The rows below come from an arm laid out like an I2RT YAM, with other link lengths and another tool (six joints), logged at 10 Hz.
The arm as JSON. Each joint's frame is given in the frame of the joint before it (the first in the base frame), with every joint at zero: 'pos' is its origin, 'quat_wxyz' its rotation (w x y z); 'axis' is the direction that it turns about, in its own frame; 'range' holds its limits. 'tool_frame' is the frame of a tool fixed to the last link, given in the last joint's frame.
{
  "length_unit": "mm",
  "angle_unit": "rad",
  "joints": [
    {
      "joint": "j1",
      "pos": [
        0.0,
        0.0,
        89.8
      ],
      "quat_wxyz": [
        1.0,
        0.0,
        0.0,
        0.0
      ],
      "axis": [
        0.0,
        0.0,
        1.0
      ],
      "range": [
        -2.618,
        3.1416
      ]
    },
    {
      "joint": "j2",
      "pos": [
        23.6,
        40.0,
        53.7
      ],
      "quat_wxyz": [
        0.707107,
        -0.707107,
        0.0,
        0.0
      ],
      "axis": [
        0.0,
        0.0,
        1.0
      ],
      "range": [
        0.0,
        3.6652
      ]
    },
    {
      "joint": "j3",
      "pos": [
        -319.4,
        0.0,
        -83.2
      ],
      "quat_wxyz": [
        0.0,
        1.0,
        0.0,
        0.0
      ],
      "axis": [
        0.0,
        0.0,
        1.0
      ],
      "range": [
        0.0,
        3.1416
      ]
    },
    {
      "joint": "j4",
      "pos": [
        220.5,
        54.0,
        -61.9
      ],
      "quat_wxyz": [
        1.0,
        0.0,
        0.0,
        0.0
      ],
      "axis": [
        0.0,
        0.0,
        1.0
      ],
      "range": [
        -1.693,
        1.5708
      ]
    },
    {
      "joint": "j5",
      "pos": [
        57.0,
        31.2,
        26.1
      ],
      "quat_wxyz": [
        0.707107,
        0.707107,
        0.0,
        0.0
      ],
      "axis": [
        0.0,
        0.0,
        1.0
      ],
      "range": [
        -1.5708,
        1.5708
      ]
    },
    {
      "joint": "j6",
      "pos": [
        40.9,
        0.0,
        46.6
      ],
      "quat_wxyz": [
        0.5,
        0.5,
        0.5,
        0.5
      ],
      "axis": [
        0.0,
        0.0,
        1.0
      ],
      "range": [
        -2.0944,
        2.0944
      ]
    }
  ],
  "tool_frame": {
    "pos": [
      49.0,
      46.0,
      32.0
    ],
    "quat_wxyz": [
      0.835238,
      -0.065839,
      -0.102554,
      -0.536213
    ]
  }
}
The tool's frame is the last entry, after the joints.
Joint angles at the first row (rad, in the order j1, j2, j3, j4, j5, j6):
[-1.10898 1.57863 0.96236 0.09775 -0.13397 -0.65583]
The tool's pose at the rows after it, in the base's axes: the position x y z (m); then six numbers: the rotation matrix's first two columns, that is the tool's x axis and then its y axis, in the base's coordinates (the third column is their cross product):
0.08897 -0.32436 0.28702 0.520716 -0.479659 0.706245 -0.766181 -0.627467 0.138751
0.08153 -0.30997 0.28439 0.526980 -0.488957 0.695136 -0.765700 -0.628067 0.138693
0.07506 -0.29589 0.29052 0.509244 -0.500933 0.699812 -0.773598 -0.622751 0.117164
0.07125 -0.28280 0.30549 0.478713 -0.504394 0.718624 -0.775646 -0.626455 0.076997
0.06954 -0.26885 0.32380 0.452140 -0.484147 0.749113 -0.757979 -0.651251 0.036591
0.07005 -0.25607 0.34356 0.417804 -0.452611 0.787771 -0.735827 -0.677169 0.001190
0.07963 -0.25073 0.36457 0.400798 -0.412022 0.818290 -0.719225 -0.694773 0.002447
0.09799 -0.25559 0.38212 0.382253 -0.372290 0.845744 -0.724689 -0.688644 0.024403
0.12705 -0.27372 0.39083 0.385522 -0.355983 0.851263 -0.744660 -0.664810 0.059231
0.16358 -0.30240 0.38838 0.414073 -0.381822 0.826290 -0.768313 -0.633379 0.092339
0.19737 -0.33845 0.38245 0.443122 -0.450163 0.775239 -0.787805 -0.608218 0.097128
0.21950 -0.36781 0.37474 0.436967 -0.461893 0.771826 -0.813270 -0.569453 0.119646
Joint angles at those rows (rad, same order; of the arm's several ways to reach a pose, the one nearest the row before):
[-1.10907 1.53701 0.90140 0.10435 -0.12341 -0.66277]
[-1.10905 1.49124 0.85397 0.09040 -0.12040 -0.66500]
[-1.10905 1.43223 0.83964 0.04758 -0.12441 -0.64150]
[-1.10907 1.36460 0.86216 -0.02394 -0.15035 -0.60500]
[-1.10906 1.29043 0.89106 -0.09015 -0.20295 -0.57756]
[-1.10285 1.22458 0.92585 -0.13501 -0.25104 -0.54520]
[-1.05641 1.20326 0.98274 -0.15846 -0.23552 -0.52464]
[-0.98156 1.23509 1.04459 -0.13139 -0.15441 -0.50629]
[-0.90396 1.33808 1.12803 -0.09487 -0.04132 -0.50448]
[-0.84933 1.49893 1.25465 -0.10249 0.06160 -0.50543]
[-0.83778 1.68348 1.45725 -0.20785 0.10940 -0.48590]
[-0.83751 1.81222 1.57856 -0.20501 0.16154 -0.48620]

